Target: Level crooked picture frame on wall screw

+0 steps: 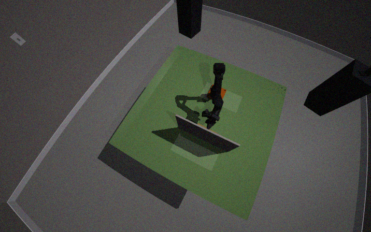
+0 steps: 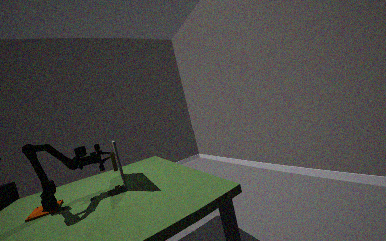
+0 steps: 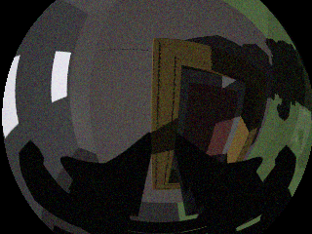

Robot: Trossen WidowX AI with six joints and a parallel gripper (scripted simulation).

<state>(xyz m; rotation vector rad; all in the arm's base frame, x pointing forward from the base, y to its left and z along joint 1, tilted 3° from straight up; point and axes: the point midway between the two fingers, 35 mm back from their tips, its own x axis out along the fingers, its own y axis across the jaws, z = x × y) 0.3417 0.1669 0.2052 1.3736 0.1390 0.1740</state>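
My gripper tip is 1 cm short of the picture frame, 1 cm to the left of it and 5 cm above it. The rest, counted from my gripper tip: wall panel (2 cm ahead, 6 cm below).
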